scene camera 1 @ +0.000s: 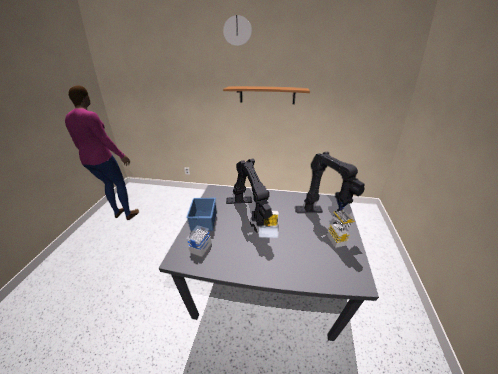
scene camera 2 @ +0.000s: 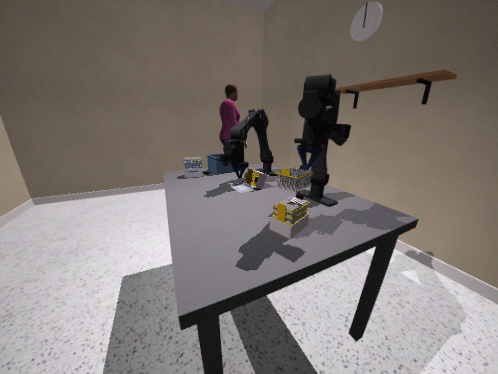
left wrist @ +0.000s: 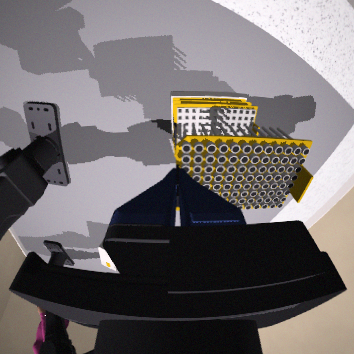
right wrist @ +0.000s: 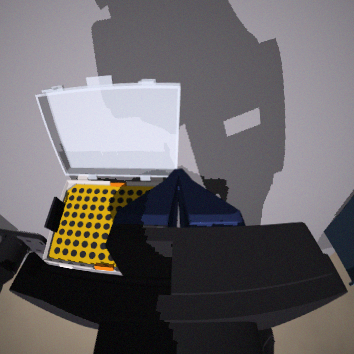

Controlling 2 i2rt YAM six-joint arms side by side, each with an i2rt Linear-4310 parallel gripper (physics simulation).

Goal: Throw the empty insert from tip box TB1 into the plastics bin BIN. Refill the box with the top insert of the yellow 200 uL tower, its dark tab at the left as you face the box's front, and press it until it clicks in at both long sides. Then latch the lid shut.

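Seen in the pictures: left gripper, fingertip midpoint: (scene camera 1: 340, 210) (scene camera 2: 306, 170) (left wrist: 177, 174); right gripper, fingertip midpoint: (scene camera 2: 239, 178) (right wrist: 178, 175); left arm's base at its link origin: (scene camera 1: 308, 209) (scene camera 2: 315, 198) (left wrist: 48, 147) (right wrist: 18, 238); right arm's base at its link origin: (scene camera 1: 239, 200) (scene camera 2: 266, 172) (left wrist: 59, 252).
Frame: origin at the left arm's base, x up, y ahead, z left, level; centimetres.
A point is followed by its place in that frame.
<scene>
Tip box TB1 (scene camera 1: 274, 220) @[x 5.2, y 17.6, z -27.1 cm] (scene camera 2: 261, 180) (right wrist: 58, 236) @[x 7.3, y 17.0, z -25.7 cm] is open, its clear lid (scene camera 1: 268, 232) @[x 0.2, y 23.7, z -31.1 cm] (scene camera 2: 242, 188) @[x 0.2, y 23.6, z -31.1 cm] (right wrist: 120, 130) @[x 0.2, y 23.9, z -31.9 cm] folded back onto the table. A yellow perforated insert (right wrist: 75, 225) @[x 6.1, y 17.3, z -27.3 cm] without tips sits in it, dark tab at the left in the right wrist view. My right gripper (scene camera 2: 240, 178) @[x 4.2, y 21.7, z -37.1 cm] (right wrist: 178, 175) @[x 4.2, y 21.7, z -37.1 cm] is shut at the box's right edge; whether it touches anything there is hidden. My left gripper (scene camera 2: 305, 168) @[x 19.9, y 25.1, z 12.0 cm] (left wrist: 177, 174) @[x 19.9, y 25.1, z 12.0 cm] is shut on a yellow tip-filled insert (scene camera 1: 343, 218) @[x 19.8, y 32.7, z 11.4 cm] (scene camera 2: 295, 180) @[x 19.0, y 35.2, z 16.7 cm] (left wrist: 240, 175) @[x 20.2, y 30.2, z 13.0 cm], held in the air near the yellow tower (scene camera 1: 338, 234) @[x 9.3, y 35.2, z 10.1 cm] (scene camera 2: 289, 215) @[x 7.6, y 35.7, z 16.1 cm] (left wrist: 188, 116) @[x 9.3, y 26.9, z 13.7 cm].
The blue bin (scene camera 1: 200, 221) @[x 8.4, y 23.1, z -74.9 cm] (scene camera 2: 220, 164) @[x 6.9, y 19.7, z -67.7 cm] (right wrist: 346, 232) @[x 3.8, y 7.2, z -68.1 cm] stands at the table's left side in scene camera 1. A blue-and-white tower (scene camera 1: 199, 241) @[x 12.1, y 43.5, z -70.5 cm] (scene camera 2: 193, 166) @[x 7.5, y 39.0, z -68.6 cm] stands in front of it. A person (scene camera 1: 90, 135) (scene camera 2: 229, 117) stands beyond the table.
</scene>
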